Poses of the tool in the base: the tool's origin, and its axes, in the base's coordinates. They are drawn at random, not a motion.
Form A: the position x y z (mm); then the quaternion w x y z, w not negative.
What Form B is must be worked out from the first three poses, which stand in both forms.
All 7 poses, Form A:
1: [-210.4 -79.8 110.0 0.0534 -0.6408 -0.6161 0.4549]
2: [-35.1 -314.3 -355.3 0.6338 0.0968 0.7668 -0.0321]
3: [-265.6 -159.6 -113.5 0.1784 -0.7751 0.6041 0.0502]
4: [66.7 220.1 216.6 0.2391 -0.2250 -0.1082 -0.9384]
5: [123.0 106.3 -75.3 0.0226 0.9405 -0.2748 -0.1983]
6: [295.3 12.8 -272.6 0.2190 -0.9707 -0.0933 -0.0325]
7: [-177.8 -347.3 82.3 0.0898 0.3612 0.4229 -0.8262]
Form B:
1: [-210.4 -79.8 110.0 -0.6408 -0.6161 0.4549 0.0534]
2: [-35.1 -314.3 -355.3 0.0968 0.7668 -0.0321 0.6338]
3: [-265.6 -159.6 -113.5 -0.7751 0.6041 0.0502 0.1784]
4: [66.7 220.1 216.6 -0.2250 -0.1082 -0.9384 0.2391]
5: [123.0 106.3 -75.3 0.9405 -0.2748 -0.1983 0.0226]
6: [295.3 12.8 -272.6 -0.9707 -0.0933 -0.0325 0.2190]
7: [-177.8 -347.3 82.3 0.3612 0.4229 -0.8262 0.0898]
